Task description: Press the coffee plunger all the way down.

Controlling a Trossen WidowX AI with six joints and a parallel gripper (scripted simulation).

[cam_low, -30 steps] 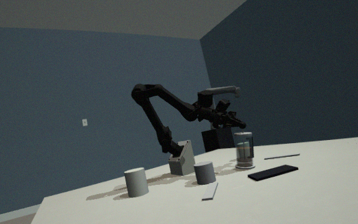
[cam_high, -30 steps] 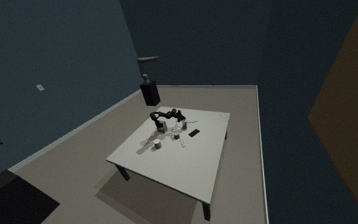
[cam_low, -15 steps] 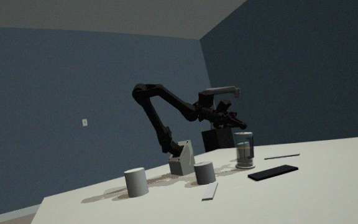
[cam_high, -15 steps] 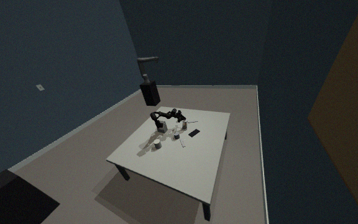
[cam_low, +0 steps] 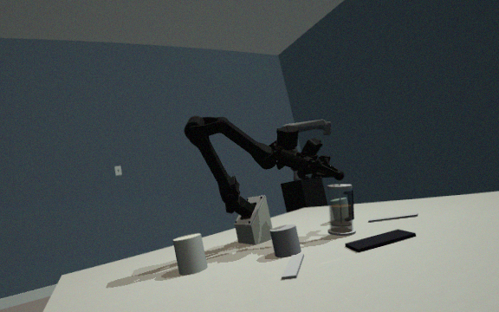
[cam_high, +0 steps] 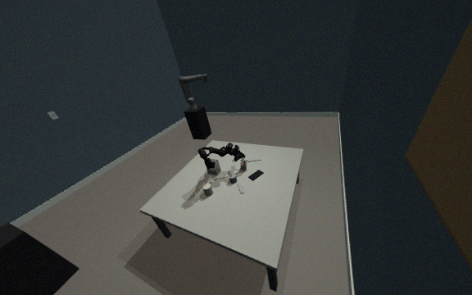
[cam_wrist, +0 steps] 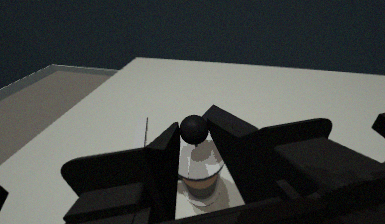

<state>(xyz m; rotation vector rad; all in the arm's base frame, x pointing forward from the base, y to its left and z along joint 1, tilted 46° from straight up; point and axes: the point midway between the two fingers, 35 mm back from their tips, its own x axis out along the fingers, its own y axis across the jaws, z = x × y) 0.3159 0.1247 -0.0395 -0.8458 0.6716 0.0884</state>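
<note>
The glass coffee press lies 30 mm behind my gripper tip and 90 mm below it.
</note>
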